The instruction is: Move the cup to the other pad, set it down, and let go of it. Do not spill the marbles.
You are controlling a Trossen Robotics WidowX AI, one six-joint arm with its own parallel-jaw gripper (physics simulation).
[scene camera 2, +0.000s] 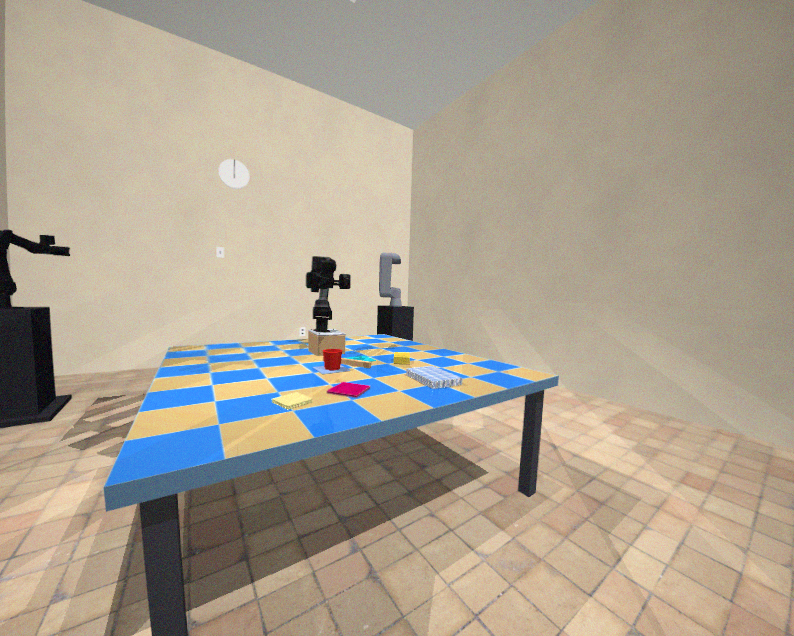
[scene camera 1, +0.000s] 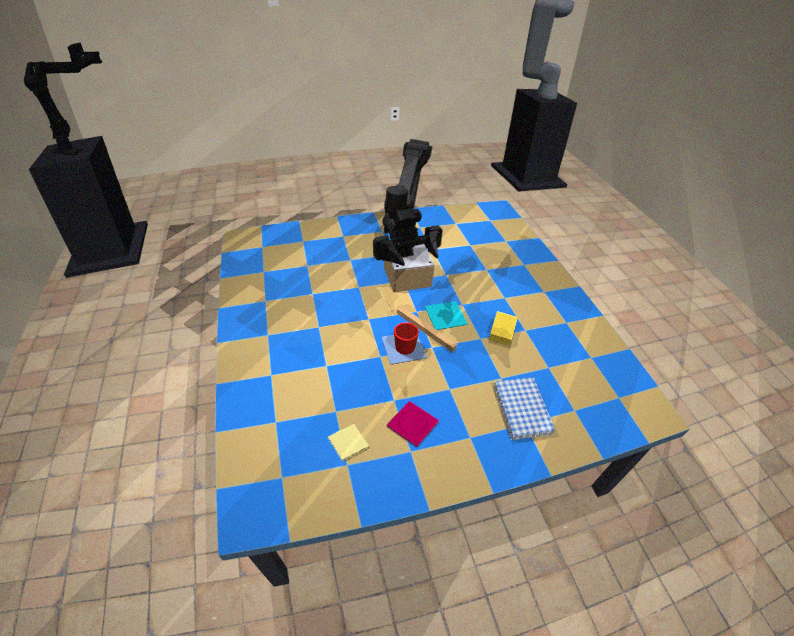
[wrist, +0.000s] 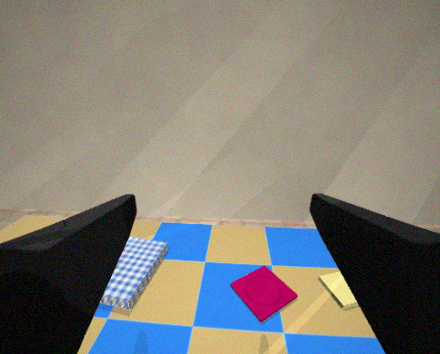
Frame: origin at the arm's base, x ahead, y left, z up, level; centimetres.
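Seen in the pictures: gripper, fingertip midpoint: (scene camera 2: pixel 339 280) (scene camera 1: pixel 421 260) (wrist: pixel 224 202); arm's base at its link origin: (scene camera 2: pixel 321 331) (scene camera 1: pixel 402 250).
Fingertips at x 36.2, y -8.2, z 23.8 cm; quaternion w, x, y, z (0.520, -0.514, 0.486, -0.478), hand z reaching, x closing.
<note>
Pixels of each thing's top centre, then the offset from my fingertips to it. "*": a spot on its surface instead.
- red cup at its top centre: (scene camera 1: pixel 406 331) (scene camera 2: pixel 332 350) dx -2.1, dy -1.6, dz -26.9 cm
- pale blue-grey pad at a spot on its surface: (scene camera 1: pixel 397 358) * dx +1.5, dy -5.2, dz -34.1 cm
- magenta square pad at its top centre: (wrist: pixel 263 289) (scene camera 1: pixel 413 422) (scene camera 2: pixel 349 388) dx +24.1, dy -8.1, dz -33.6 cm
- teal square at a spot on its surface: (scene camera 1: pixel 445 315) (scene camera 2: pixel 358 359) * dx -11.8, dy +15.7, dz -34.1 cm
- wooden stick at its top centre: (scene camera 1: pixel 426 326) (scene camera 2: pixel 346 358) dx -7.2, dy +7.1, dz -32.2 cm
- yellow block at its top centre: (scene camera 1: pixel 504 324) (scene camera 2: pixel 401 354) dx -0.3, dy +31.2, dz -31.4 cm
- blue-checked slab at its top centre: (wrist: pixel 126 262) (scene camera 1: pixel 524 404) (scene camera 2: pixel 433 372) dx +28.8, dy +22.7, dz -31.9 cm
- pale yellow square at a spot on its surface: (wrist: pixel 341 290) (scene camera 1: pixel 352 436) * dx +23.7, dy -24.3, dz -33.4 cm
A red cup (scene camera 1: pixel 406 337) (scene camera 2: pixel 332 359) stands upright on a pale blue-grey pad (scene camera 1: pixel 397 358) near the middle of the table. The cup does not show in the wrist view, and the marbles inside it cannot be made out. A magenta square pad (scene camera 1: pixel 412 424) (scene camera 2: pixel 349 389) (wrist: pixel 264 292) with a faint ring lies nearer the front edge. A teal square (scene camera 1: pixel 445 315) (scene camera 2: pixel 361 358) lies behind and to the right of the cup in scene camera 1. My gripper (scene camera 1: pixel 418 257) (scene camera 2: pixel 329 281) (wrist: pixel 224 202) is wide open and empty, raised well behind the cup, its fingers pointing forward over the table.
A wooden stick (scene camera 1: pixel 427 329) lies between cup and teal square. A yellow block (scene camera 1: pixel 503 326) (scene camera 2: pixel 401 358), a blue-checked slab (scene camera 1: pixel 523 407) (scene camera 2: pixel 434 376) (wrist: pixel 135 270) and a pale yellow square (scene camera 1: pixel 348 441) (scene camera 2: pixel 292 400) (wrist: pixel 341 290) lie on the table. A brown box (scene camera 1: pixel 410 280) (scene camera 2: pixel 327 342) stands below the arm.
</note>
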